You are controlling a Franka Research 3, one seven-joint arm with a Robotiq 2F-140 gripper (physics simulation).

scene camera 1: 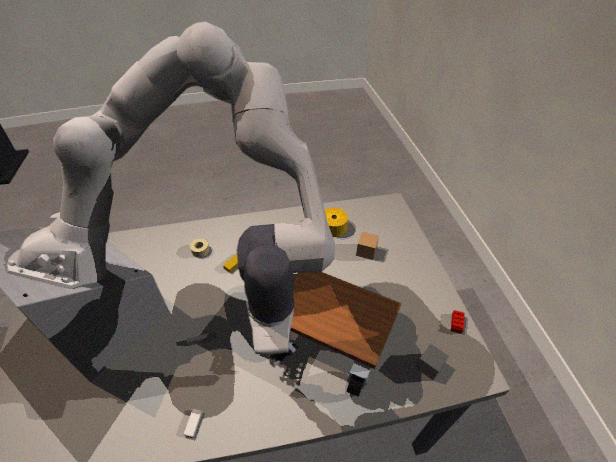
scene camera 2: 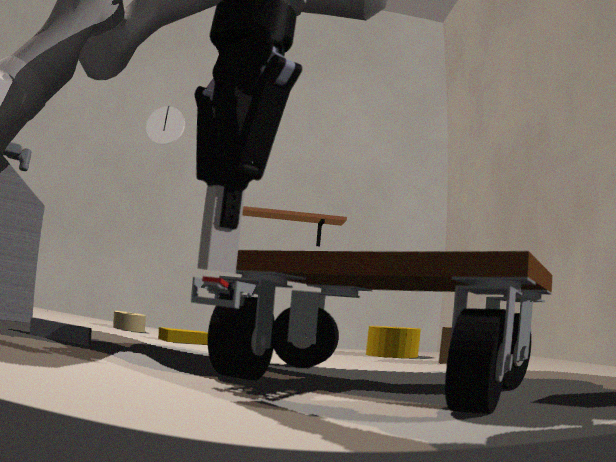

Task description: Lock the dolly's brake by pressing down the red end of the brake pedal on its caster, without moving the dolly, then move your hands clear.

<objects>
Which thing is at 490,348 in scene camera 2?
A wooden dolly.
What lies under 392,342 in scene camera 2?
A yellow cylinder.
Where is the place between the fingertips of the gripper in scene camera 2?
216,270
</objects>
